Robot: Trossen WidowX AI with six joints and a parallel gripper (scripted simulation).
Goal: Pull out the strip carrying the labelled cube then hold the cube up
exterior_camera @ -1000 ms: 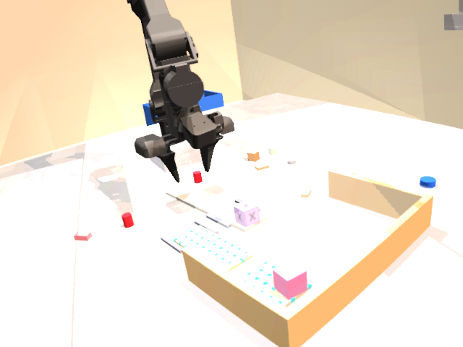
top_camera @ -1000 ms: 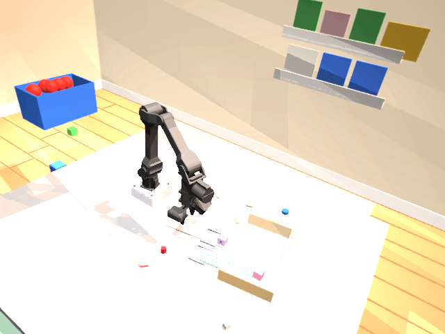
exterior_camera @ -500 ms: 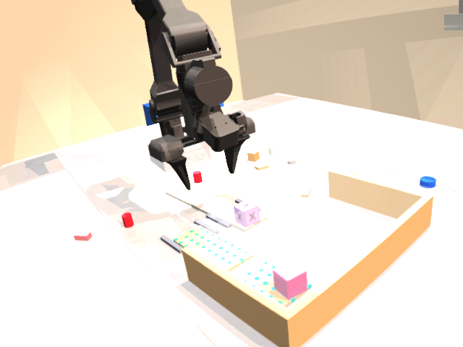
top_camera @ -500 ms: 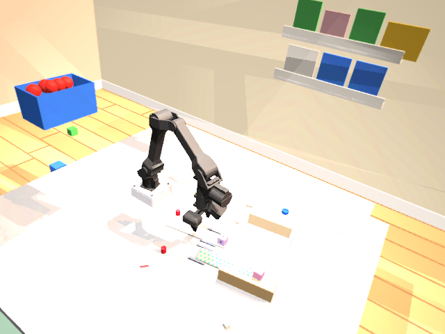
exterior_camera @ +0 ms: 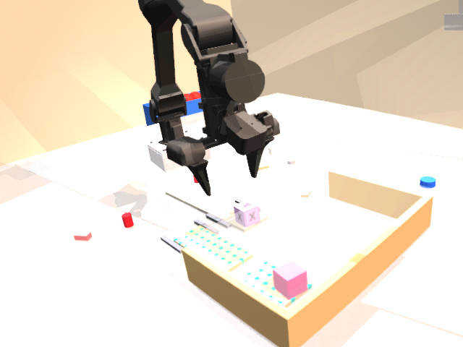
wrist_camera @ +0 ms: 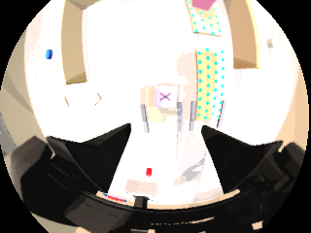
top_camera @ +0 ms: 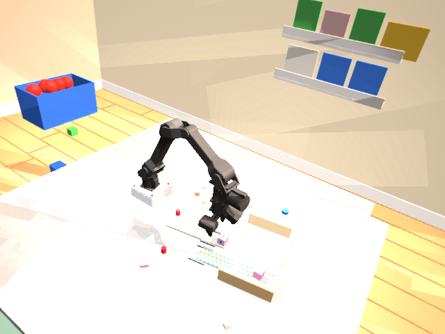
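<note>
Right now the labelled cube is 40 mm below my gripper tip and 30 mm ahead of it. Round my gripper tip: blue disc: 310 mm to the left, 200 mm ahead, 60 mm below; then pale cream strip: 80 mm behind, 60 mm below; then small orange cube: 200 mm to the left, 190 mm behind, 50 mm below.
</note>
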